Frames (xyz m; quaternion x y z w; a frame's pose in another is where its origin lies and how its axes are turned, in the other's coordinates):
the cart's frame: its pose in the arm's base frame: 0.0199 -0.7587 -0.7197 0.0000 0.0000 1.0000 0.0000
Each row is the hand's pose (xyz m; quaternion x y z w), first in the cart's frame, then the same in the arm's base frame.
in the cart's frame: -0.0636 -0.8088 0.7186 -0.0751 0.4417 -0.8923 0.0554
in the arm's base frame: 0.0835 0.0501 -0.0011 -0.4417 -0.0751 0.0554 0.8923
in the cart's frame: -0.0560 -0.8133 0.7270 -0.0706 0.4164 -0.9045 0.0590
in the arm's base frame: 0.0759 0.0546 0.0073 -0.4164 -0.0706 0.0590 0.9045
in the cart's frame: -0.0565 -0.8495 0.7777 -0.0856 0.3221 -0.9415 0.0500
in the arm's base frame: 0.0764 0.0908 0.0580 -0.3221 -0.0856 0.0500 0.9415
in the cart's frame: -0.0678 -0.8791 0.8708 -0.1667 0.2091 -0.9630 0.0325
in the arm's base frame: 0.0877 0.1204 0.1511 -0.2091 -0.1667 0.0325 0.9630
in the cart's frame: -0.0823 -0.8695 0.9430 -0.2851 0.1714 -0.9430 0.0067
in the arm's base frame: 0.1022 0.1108 0.2233 -0.1714 -0.2851 0.0067 0.9430
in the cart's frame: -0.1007 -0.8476 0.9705 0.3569 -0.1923 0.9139 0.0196
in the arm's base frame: 0.1206 0.0889 0.2508 -0.1923 -0.3569 -0.0196 0.9139
